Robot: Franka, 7 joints.
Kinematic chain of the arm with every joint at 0, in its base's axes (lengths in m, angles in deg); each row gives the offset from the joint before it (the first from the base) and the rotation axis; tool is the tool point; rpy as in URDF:
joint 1: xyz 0 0 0.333 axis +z
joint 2: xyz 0 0 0 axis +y
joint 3: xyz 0 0 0.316 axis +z
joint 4: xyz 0.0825 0 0 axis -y
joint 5: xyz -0.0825 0 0.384 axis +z
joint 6: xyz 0 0 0 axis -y
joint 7: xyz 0.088 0 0 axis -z
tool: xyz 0 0 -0.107 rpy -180 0 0
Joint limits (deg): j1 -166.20..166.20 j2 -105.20..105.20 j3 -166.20..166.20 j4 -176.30..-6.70 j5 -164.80..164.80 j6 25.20..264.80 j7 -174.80..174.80
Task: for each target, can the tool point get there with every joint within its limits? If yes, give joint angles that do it. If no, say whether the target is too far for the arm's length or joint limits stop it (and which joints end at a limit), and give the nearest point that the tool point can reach.
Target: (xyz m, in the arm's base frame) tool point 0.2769 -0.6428 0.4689
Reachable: yes | joints 64.24 -62.03 -87.86 -85.65 72.45 200.88 -145.62
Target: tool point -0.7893 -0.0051 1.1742
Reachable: no: too far | nearest point -0.5870 -0.0038 0.9586 | short by 0.296 m
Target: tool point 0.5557 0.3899 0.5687
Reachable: yes | joints 36.97 20.97 4.42 -74.12 -43.71 97.83 -135.13
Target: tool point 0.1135 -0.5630 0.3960
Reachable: yes | joints 43.88 -49.79 -95.75 -120.52 47.32 233.27 -58.36
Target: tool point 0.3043 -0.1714 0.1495
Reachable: yes | joints -128.62 69.53 74.03 -158.19 62.62 165.38 35.49
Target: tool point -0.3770 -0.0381 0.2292
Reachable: yes | joints 69.43 9.53 112.55 -158.89 -15.40 151.59 -53.92
